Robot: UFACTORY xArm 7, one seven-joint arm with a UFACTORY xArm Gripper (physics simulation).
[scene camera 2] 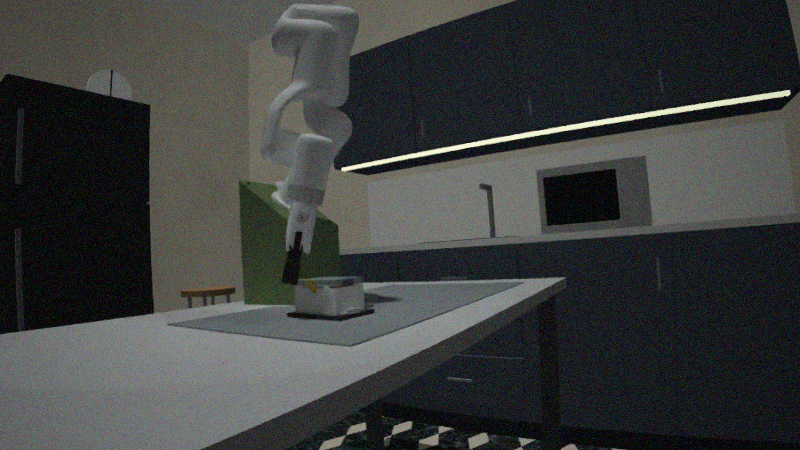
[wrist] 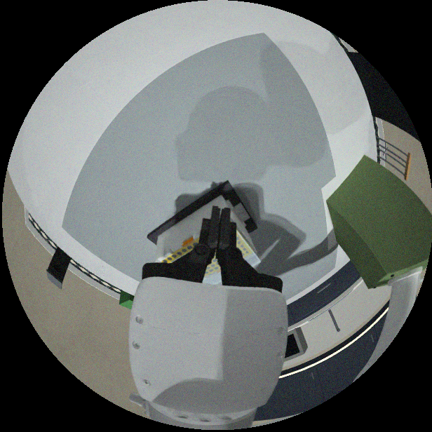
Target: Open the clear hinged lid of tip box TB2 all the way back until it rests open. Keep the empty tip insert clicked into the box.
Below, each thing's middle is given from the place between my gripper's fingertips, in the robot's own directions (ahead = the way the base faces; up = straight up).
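Scene:
The clear lid (wrist: 248, 252) is there, 50 mm to the left of my hand and 60 mm ahead of it.

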